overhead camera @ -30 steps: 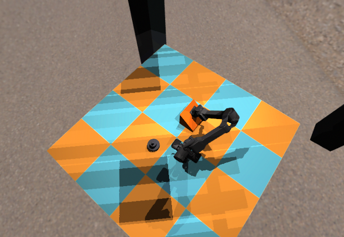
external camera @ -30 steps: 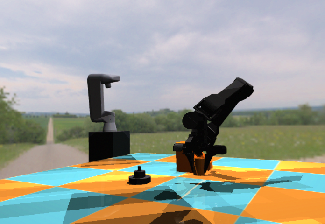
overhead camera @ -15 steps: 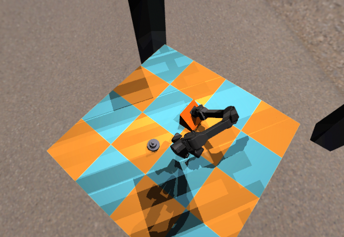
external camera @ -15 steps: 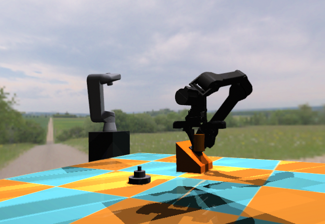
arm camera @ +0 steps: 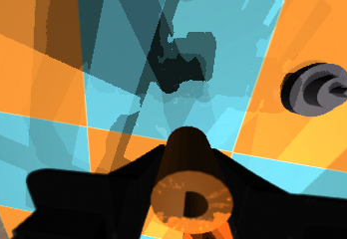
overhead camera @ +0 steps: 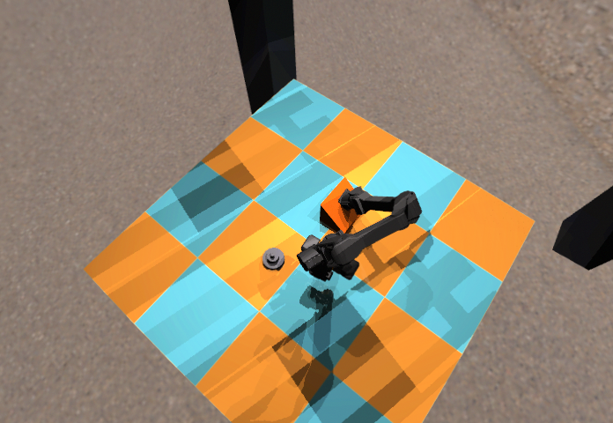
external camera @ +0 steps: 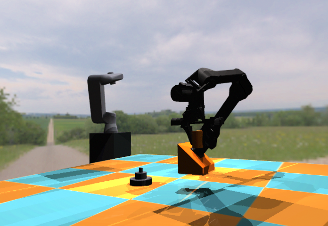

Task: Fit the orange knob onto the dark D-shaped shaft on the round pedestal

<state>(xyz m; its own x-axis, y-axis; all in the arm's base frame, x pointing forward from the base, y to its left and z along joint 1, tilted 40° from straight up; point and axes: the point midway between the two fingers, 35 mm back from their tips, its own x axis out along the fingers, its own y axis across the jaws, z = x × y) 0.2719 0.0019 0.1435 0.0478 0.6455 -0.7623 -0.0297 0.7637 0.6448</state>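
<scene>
My gripper tip is 60 mm short of the round pedestal, 210 mm to the left of it and 110 mm above it. From my gripper tip the other things lie so: orange knob: 20 mm above.
</scene>
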